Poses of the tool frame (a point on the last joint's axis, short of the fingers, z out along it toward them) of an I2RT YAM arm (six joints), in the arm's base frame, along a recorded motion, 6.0 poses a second.
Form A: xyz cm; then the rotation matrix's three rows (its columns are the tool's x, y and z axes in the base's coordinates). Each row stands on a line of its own.
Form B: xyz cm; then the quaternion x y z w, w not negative. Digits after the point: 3 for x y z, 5 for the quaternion.
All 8 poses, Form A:
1:
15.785 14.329 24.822
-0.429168 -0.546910 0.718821
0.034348 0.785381 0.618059
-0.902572 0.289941 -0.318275
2:
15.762 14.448 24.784
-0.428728 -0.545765 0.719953
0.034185 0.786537 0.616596
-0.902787 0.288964 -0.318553
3:
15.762 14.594 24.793
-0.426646 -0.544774 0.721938
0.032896 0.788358 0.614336
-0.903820 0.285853 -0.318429
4:
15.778 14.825 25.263
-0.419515 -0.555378 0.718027
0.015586 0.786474 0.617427
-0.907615 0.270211 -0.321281
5:
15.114 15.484 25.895
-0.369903 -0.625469 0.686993
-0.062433 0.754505 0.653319
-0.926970 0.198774 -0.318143
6:
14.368 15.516 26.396
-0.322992 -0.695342 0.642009
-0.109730 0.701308 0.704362
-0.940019 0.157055 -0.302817
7:
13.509 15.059 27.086
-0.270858 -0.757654 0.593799
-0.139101 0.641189 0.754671
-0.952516 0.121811 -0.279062
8:
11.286 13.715 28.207
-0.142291 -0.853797 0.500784
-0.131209 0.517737 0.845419
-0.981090 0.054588 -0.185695
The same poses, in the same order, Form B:
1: 15.785 14.329 24.822 -0.16103 0.79574 0.28527 0.50940
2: 15.762 14.448 24.784 -0.16069 0.79590 0.28445 0.50972
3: 15.762 14.594 24.793 -0.16080 0.79584 0.28278 0.51071
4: 15.778 14.825 25.263 -0.16977 0.79487 0.27918 0.51129
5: 15.114 15.484 25.895 -0.22008 0.78143 0.27261 0.51635
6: 14.368 15.516 26.396 -0.26387 0.76274 0.28234 0.51853
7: 13.509 15.059 27.086 -0.30291 0.74012 0.29606 0.52232
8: 11.286 13.715 28.207 -0.36251 0.67929 0.33123 0.54538
